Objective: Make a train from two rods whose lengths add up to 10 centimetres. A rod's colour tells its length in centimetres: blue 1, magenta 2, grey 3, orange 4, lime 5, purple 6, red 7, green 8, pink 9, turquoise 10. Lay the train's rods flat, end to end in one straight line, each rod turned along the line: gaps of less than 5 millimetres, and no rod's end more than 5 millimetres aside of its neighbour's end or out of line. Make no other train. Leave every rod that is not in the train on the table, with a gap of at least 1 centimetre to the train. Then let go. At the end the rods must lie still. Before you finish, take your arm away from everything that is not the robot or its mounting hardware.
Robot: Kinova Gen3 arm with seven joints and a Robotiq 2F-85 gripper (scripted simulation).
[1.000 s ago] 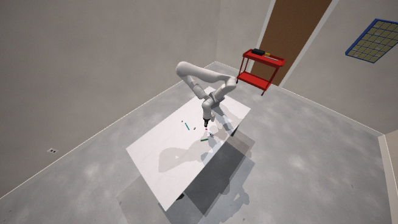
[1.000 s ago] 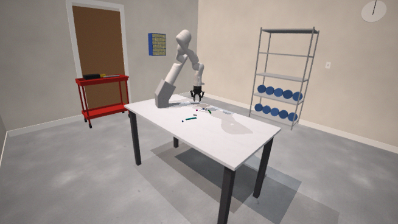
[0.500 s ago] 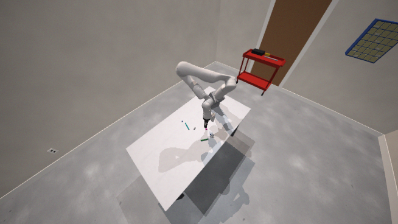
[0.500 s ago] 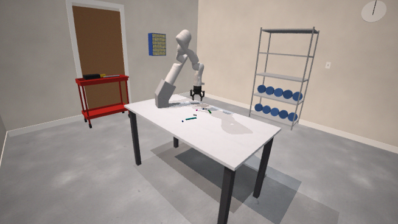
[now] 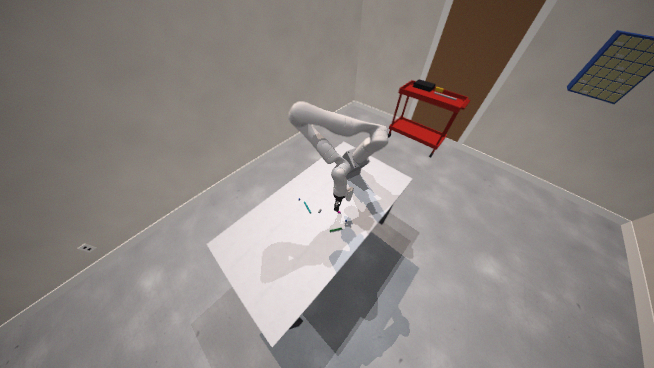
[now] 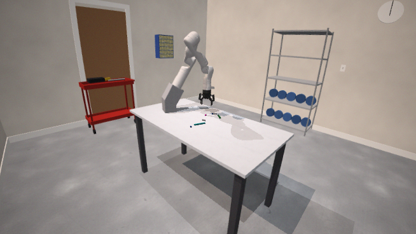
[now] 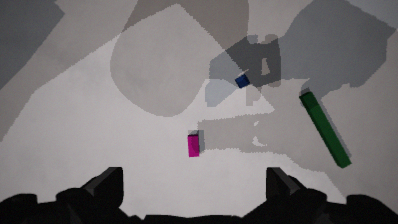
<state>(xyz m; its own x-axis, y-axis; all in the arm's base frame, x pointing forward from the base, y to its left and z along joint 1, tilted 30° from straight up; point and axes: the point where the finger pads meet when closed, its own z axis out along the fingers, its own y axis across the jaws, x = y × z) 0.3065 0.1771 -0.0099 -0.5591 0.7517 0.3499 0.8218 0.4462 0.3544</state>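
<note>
My gripper is now 10 cm above the green rod, 9 cm short of it and 8 cm to the right of it. From my hand the other things lie so: grey rod (10 cm below, 9 cm to the right, 9 cm ahead); then turquoise rod (17 cm to the right, 14 cm ahead, 10 cm below); then magenta rod (10 cm below).
</note>
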